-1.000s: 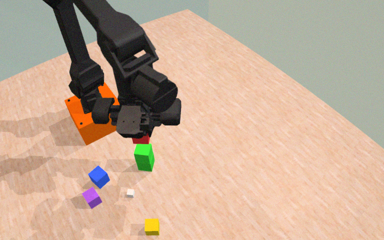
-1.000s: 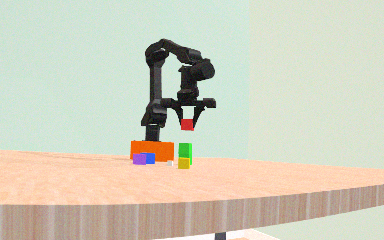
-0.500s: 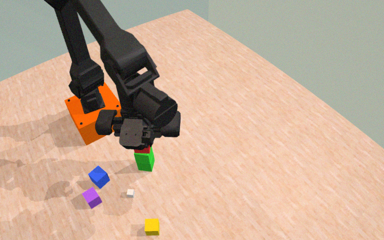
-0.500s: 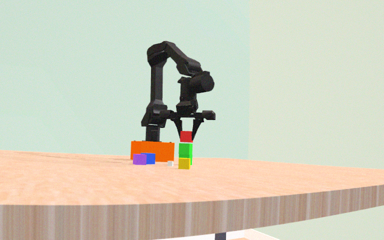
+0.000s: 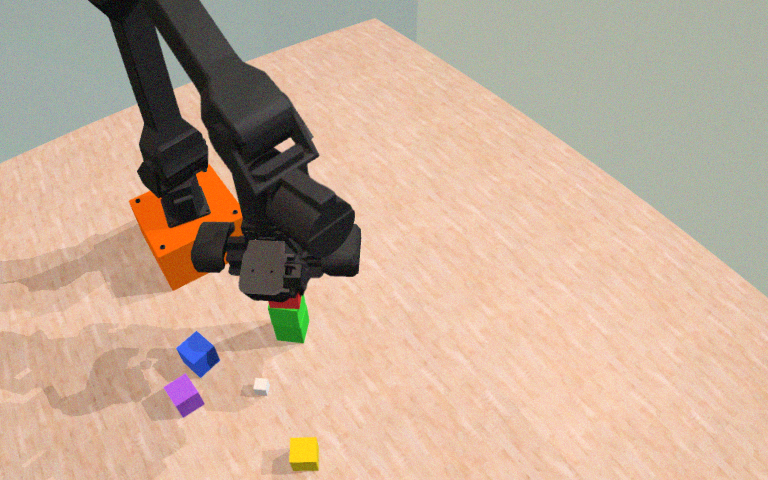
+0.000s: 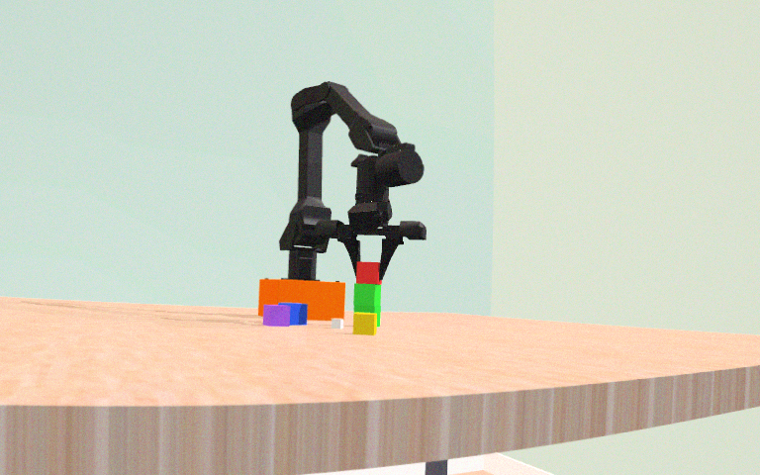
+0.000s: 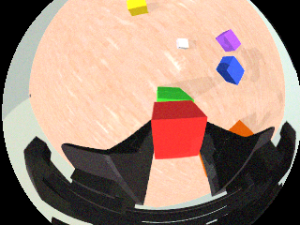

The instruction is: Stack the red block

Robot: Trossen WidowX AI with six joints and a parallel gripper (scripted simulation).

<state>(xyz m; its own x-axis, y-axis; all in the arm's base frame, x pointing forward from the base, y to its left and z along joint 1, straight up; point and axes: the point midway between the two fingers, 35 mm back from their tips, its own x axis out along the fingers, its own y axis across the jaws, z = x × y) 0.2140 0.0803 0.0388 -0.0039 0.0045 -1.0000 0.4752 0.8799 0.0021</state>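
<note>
My gripper tip is now 1 cm below the red block. The rest, counted from my gripper tip: purple cube: 16 cm to the right, 6 cm below, 5 cm ahead; then small white cube: 7 cm to the right, 7 cm below, 7 cm ahead; then blue cube: 13 cm to the right, 6 cm below.
</note>
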